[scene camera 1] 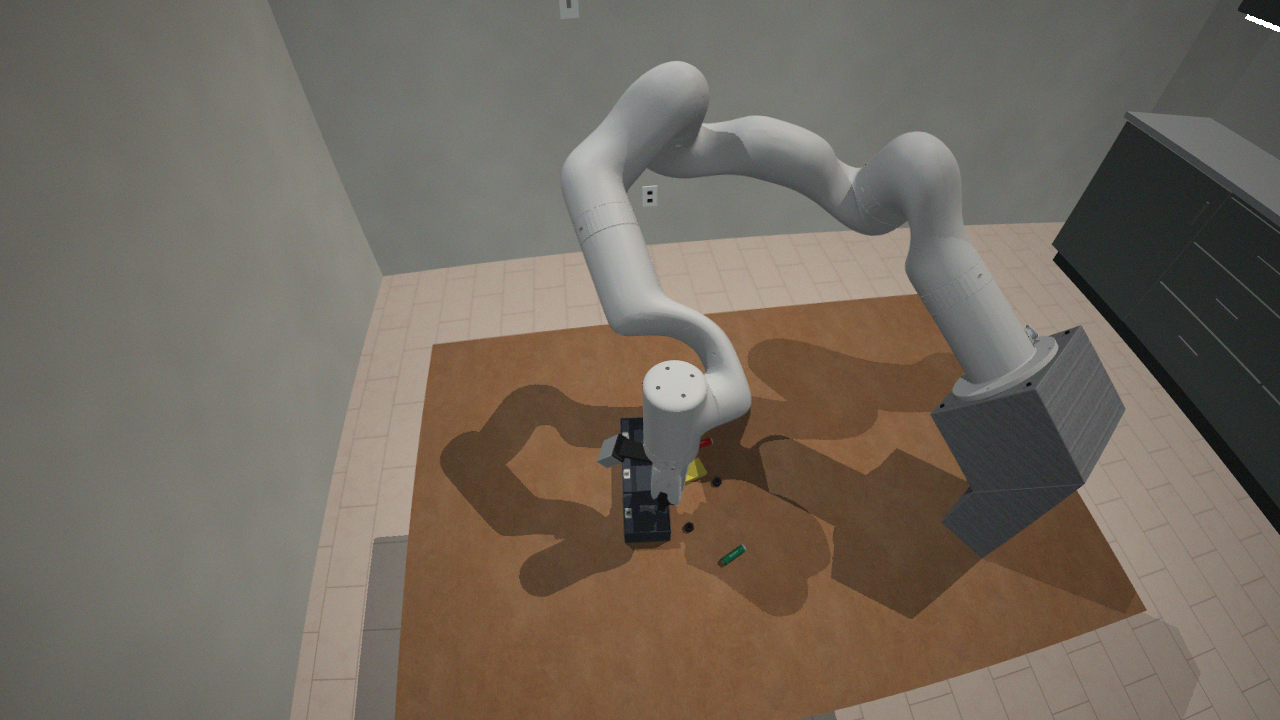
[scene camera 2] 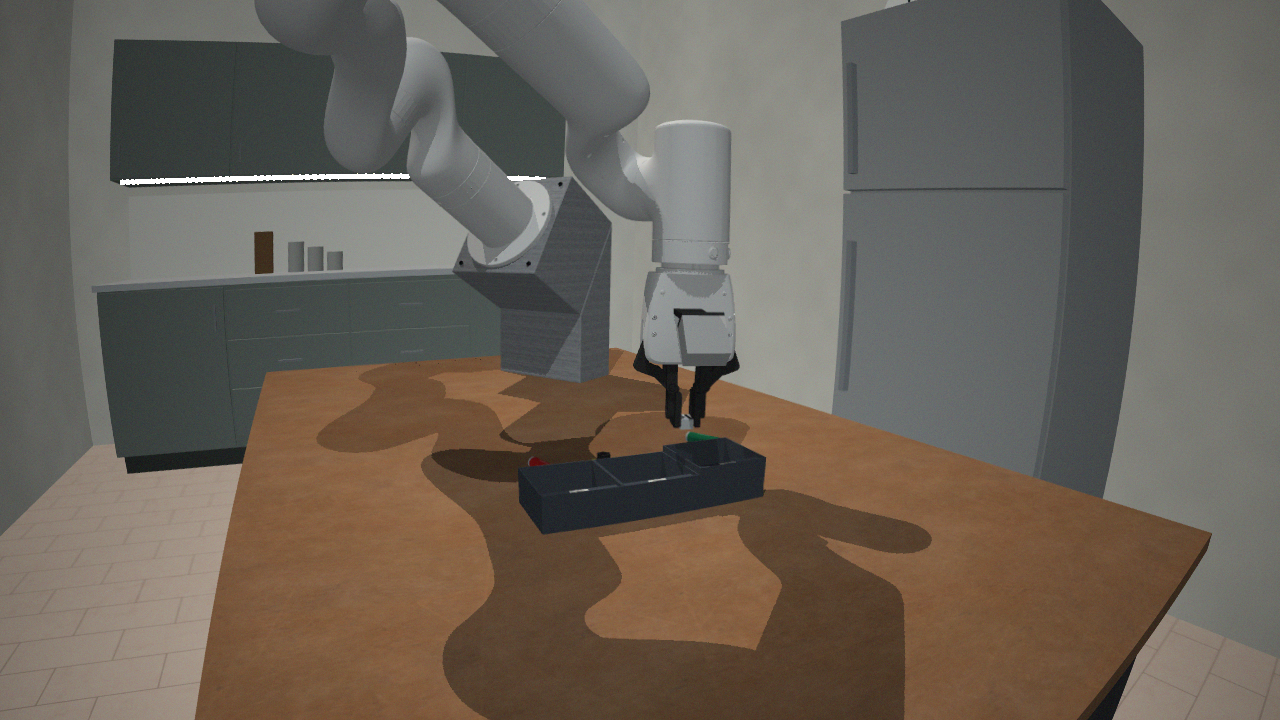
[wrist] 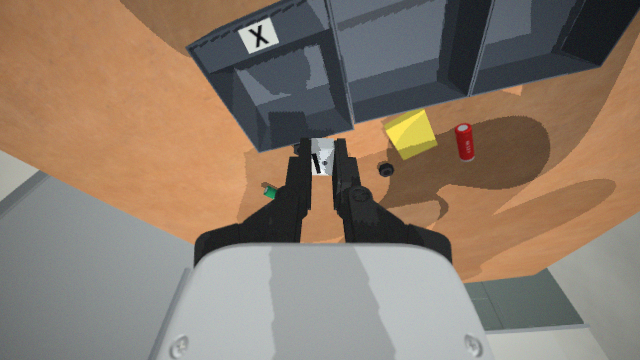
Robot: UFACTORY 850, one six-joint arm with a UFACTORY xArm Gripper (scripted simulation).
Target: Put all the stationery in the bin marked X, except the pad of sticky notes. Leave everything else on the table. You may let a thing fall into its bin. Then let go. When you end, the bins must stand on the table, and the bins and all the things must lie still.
Labels:
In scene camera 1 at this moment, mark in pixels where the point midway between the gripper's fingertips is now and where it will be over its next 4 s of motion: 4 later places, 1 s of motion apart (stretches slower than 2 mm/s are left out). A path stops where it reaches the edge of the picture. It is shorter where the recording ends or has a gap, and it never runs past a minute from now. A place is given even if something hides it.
My gripper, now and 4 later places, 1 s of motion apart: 667,496; 650,507; 650,516; 650,513; 650,498

